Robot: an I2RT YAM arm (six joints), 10 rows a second.
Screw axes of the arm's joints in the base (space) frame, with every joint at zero. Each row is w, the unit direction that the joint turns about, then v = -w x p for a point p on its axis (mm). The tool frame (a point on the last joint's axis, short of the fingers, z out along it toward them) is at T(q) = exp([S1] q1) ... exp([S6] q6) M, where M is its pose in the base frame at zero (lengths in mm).
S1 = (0, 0, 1, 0, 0, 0)
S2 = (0, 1, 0, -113.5, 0, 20)
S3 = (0, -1, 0, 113.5, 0, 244)
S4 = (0, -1, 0, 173.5, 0, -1)
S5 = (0, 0, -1, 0, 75, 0)
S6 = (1, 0, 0, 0, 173.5, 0)
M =
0 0 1 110.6
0 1 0 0
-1 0 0 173.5
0 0 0 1
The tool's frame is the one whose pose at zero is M.
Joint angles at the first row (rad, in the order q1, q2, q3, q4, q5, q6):
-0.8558, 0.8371, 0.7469, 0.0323, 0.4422, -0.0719
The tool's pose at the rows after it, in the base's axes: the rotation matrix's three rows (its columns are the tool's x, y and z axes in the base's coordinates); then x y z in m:
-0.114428 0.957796 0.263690; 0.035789 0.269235 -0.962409; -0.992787 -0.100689 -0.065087; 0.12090 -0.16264 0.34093
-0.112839 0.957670 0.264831; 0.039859 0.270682 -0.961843; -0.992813 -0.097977 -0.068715; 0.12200 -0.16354 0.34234
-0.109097 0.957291 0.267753; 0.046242 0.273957 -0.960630; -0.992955 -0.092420 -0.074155; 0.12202 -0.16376 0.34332
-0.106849 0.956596 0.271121; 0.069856 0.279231 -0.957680; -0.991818 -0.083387 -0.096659; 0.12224 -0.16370 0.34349
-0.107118 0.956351 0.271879; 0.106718 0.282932 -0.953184; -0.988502 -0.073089 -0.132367; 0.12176 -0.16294 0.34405
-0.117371 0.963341 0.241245; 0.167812 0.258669 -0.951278; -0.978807 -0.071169 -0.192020; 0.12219 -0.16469 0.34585
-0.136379 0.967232 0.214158; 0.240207 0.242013 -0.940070; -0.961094 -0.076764 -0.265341; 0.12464 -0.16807 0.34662
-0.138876 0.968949 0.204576; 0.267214 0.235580 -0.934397; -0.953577 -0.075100 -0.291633; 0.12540 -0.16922 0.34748
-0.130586 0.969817 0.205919; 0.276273 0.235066 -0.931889; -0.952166 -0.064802 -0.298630; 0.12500 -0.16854 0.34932
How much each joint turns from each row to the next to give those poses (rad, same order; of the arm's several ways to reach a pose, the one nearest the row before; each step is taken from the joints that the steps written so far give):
0.0002, 0.0170, 0.0104, -0.0077, 0.0046, 0.0021
0.0012, 0.0075, 0.0097, -0.0062, -0.0003, 0.0044
-0.0014, 0.0019, 0.0070, -0.0110, -0.0047, 0.0078
0.0002, 0.0031, 0.0122, -0.0339, -0.0046, 0.0191
0.0001, 0.0017, 0.0195, -0.0573, -0.0039, 0.0265
-0.0002, 0.0212, 0.0430, -0.0911, 0.0240, 0.0359
0.0005, 0.0362, 0.0512, -0.1020, 0.0152, 0.0375
-0.0003, 0.0136, 0.0213, -0.0393, 0.0037, 0.0179
0.0003, 0.0003, 0.0108, -0.0184, -0.0027, 0.0137

